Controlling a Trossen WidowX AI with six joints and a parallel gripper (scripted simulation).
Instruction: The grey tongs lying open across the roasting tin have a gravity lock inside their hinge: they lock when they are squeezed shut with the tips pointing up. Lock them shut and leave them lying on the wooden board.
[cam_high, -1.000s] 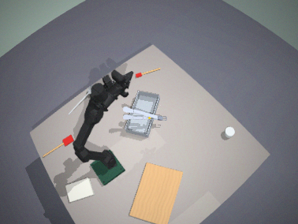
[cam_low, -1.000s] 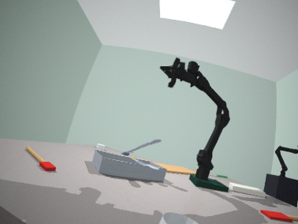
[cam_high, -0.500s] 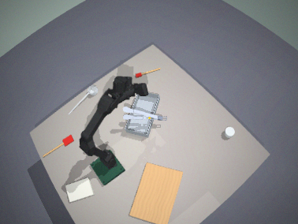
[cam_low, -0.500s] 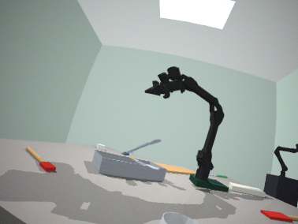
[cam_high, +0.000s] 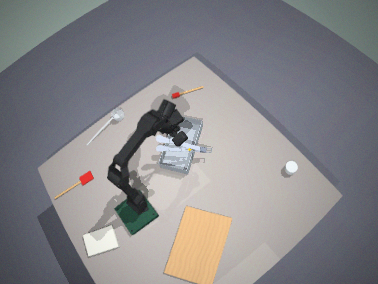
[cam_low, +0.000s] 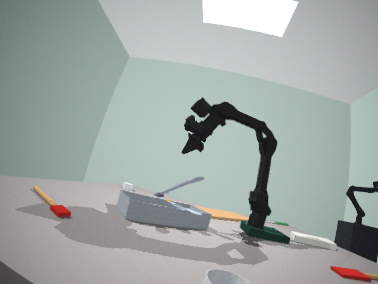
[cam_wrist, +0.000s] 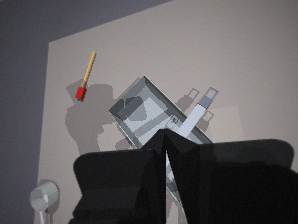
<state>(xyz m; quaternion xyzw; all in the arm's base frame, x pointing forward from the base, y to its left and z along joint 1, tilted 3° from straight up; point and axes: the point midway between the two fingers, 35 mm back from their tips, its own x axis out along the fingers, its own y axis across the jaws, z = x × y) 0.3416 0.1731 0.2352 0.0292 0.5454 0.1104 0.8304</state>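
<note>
My gripper tip is now 3 cm to the right of the roasting tin and 22 cm above it. Round my gripper tip: white block: 63 cm behind, 25 cm to the right, 24 cm below; then wooden board: 18 cm behind, 49 cm to the right, 24 cm below.
</note>
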